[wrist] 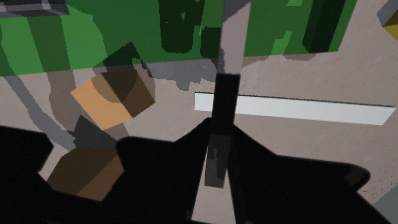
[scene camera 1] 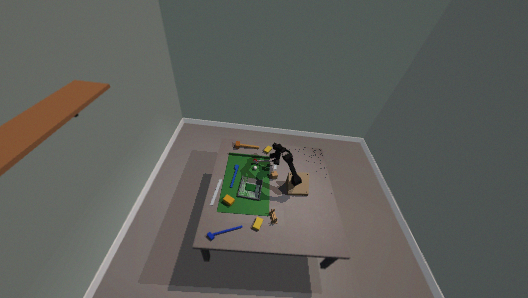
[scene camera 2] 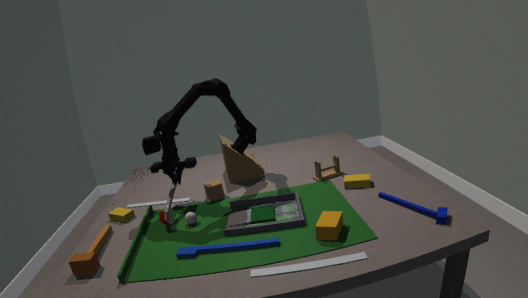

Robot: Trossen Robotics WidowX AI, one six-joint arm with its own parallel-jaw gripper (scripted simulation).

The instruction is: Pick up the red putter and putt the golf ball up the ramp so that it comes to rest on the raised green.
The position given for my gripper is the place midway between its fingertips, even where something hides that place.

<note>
I see my gripper (scene camera 2: 178,184), a tan block (wrist: 110,98), an orange mallet (scene camera 2: 86,263), a blue bar (scene camera 2: 184,252) and a green mat (scene camera 1: 241,205).
My gripper shows as well in the wrist view (wrist: 216,122). The green mat shows as well in the wrist view (wrist: 66,42). The wrist view misses the orange mallet: it is out of frame. The wrist view misses the blue bar: it is out of frame.
</note>
